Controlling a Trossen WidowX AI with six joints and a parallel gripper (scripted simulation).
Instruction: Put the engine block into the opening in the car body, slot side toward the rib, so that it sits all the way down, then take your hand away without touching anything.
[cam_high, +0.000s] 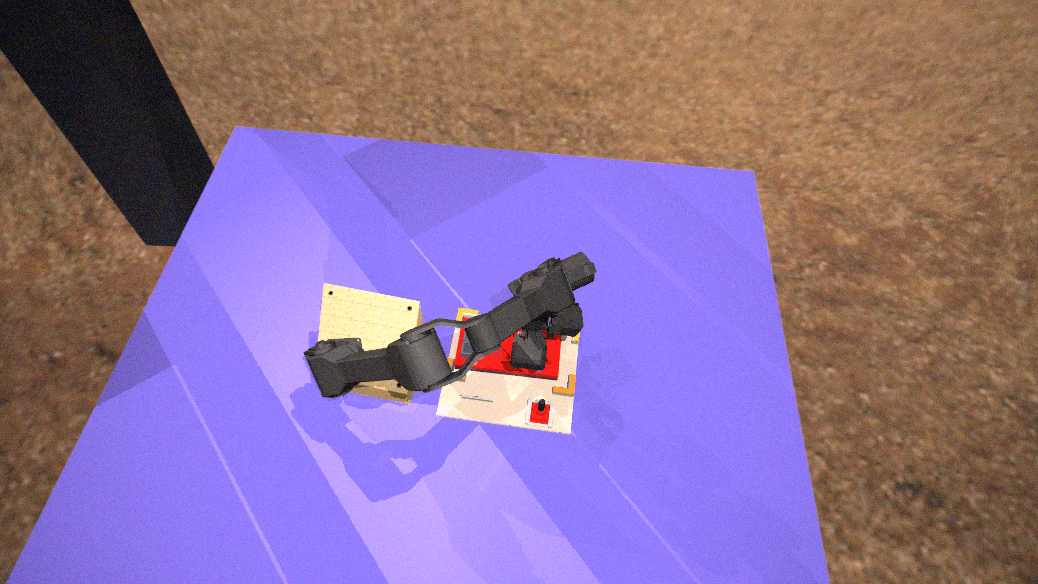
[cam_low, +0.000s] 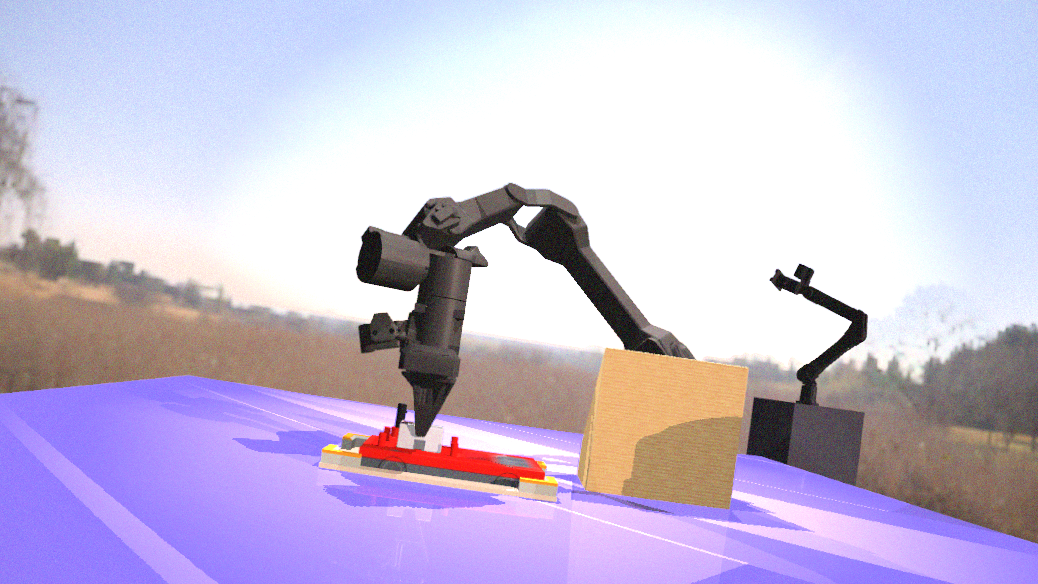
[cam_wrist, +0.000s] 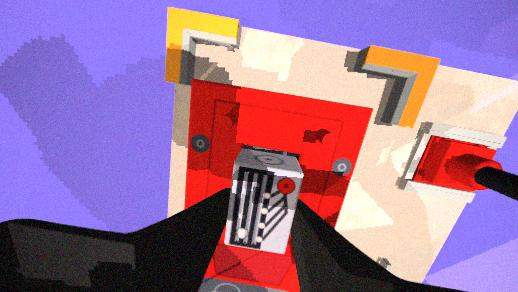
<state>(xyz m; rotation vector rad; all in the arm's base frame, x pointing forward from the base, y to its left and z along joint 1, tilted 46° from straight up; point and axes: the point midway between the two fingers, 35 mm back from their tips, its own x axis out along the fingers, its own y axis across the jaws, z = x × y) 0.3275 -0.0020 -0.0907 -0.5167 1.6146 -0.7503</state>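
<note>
Now: the beige base plate 30 mm to the right of my gripper tip, 30 mm below it and 20 mm behind it. Also, from my gripper tip: black peg 130 mm to the right, 20 mm ahead, 10 mm below; grey engine block 10 mm below.
</note>
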